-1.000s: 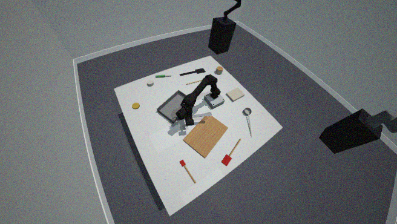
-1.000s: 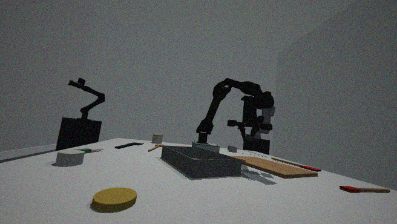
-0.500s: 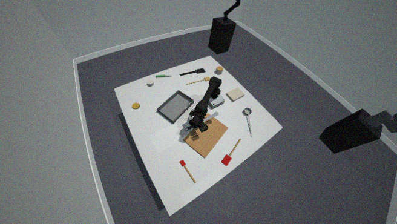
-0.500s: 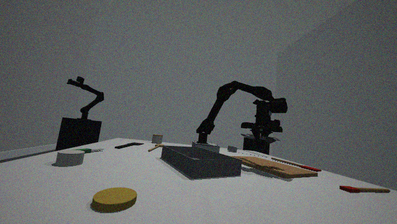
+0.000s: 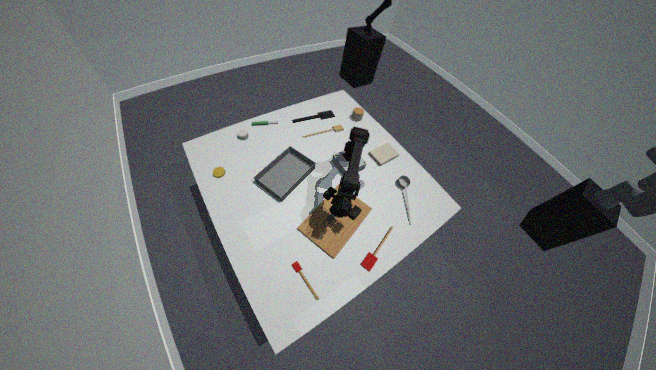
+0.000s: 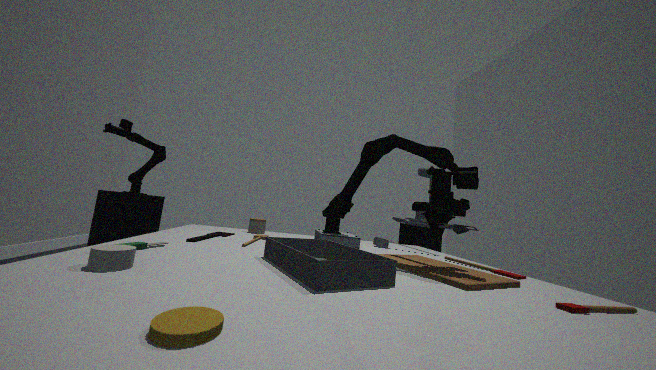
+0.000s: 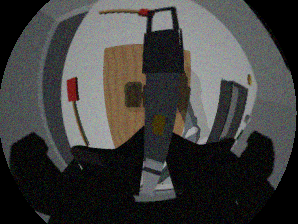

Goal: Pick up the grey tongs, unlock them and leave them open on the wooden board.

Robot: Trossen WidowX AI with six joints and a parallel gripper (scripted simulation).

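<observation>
Right now the wooden board is 10 cm below my gripper tip. Also, from my gripper tip: beige block 55 cm behind, 20 cm to the right, 9 cm below; then yellow disc 42 cm ahead, 59 cm to the right, 10 cm below; then roasting tin 9 cm ahead, 38 cm to the right, 8 cm below.
</observation>
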